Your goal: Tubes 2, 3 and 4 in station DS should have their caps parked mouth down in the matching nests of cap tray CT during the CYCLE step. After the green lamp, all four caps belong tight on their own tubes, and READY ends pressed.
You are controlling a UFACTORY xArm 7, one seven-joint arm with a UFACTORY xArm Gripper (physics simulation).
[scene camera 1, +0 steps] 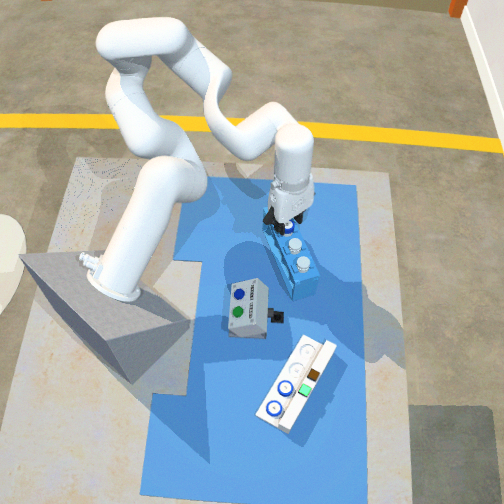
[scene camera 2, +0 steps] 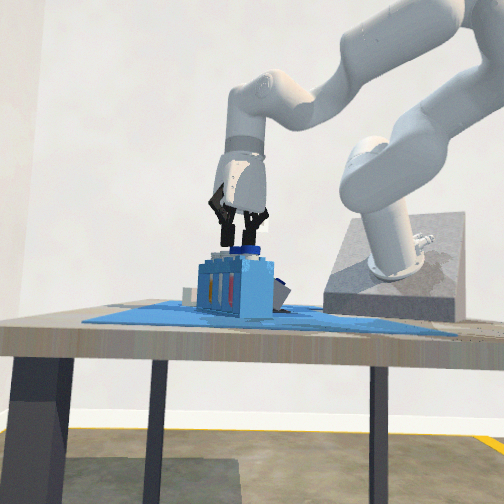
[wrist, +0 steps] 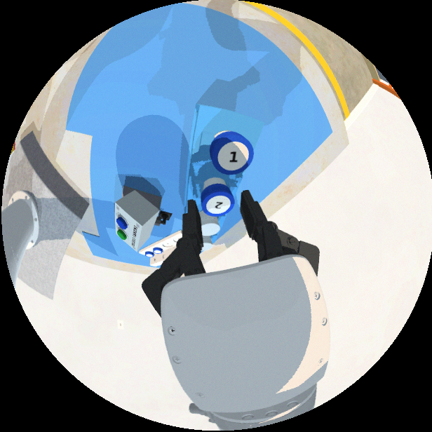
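My gripper (scene camera 1: 290,225) (scene camera 2: 238,243) (wrist: 218,204) is open and empty. Its fingertips are on either side of cap 2 (wrist: 217,200), about level with the cap's top or slightly above it. Cap 2 sits on its tube in the blue station DS (scene camera 1: 304,291) (scene camera 2: 256,290) (wrist: 230,116). Cap 1 (wrist: 232,153) sits on the neighbouring tube; the gripper hides it in scene camera 1. The other two tubes (scene camera 1: 295,245) (scene camera 1: 303,264) have bare pale tops. White cap tray CT (scene camera 1: 266,416) holds two blue-rimmed caps (scene camera 1: 285,388) (scene camera 1: 274,408) in adjacent nests; two nests (scene camera 1: 307,352) (scene camera 1: 296,370) are empty.
A grey control box (scene camera 1: 257,312) (wrist: 136,207) with a blue button (scene camera 1: 239,294) (wrist: 122,222) and a green button (scene camera 1: 238,311) (wrist: 121,234) stands between the arm base and station. A bright green square (scene camera 1: 305,390) and a dark brown square (scene camera 1: 313,374) are on the tray.
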